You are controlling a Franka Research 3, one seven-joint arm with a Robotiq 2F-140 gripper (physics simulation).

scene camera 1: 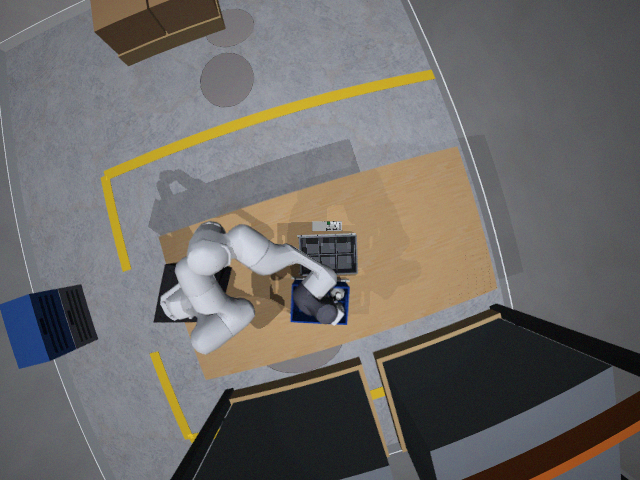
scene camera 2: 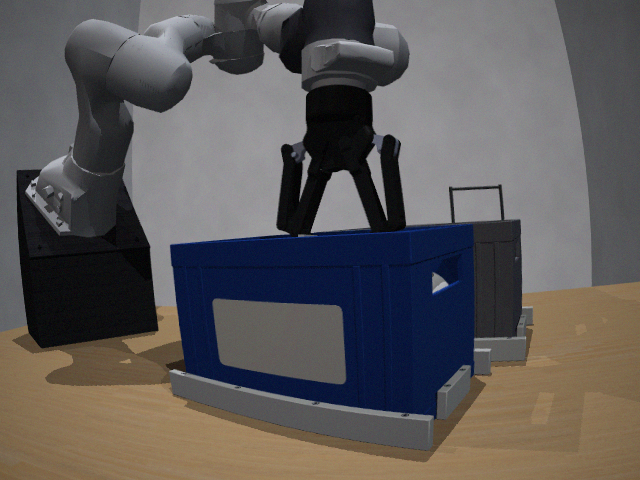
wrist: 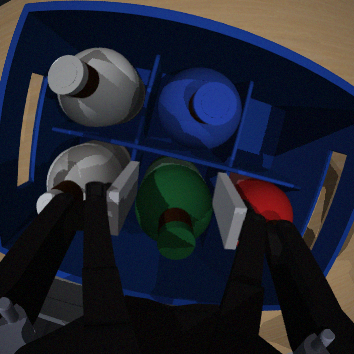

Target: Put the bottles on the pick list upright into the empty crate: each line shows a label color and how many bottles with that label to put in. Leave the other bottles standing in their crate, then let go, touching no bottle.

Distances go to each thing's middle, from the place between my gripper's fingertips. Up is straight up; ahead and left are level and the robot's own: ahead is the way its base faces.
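Green bottle (wrist: pixel 173 205): 1 cm ahead of my hand, 2 cm to the left of it, 2 cm below it. Red bottle (wrist: pixel 267 199): 7 cm behind my hand, 7 cm to the left of it, 2 cm below it. Blue bottle (wrist: pixel 199 108): 4 cm behind my hand, 5 cm to the right of it, 2 cm below it. Crate rail (scene camera 2: pixel 415 431): 7 cm behind my hand, 10 cm to the right of it, 9 cm below it. Of the things named here, going by their middles, the crate rail is the farthest from my hand.
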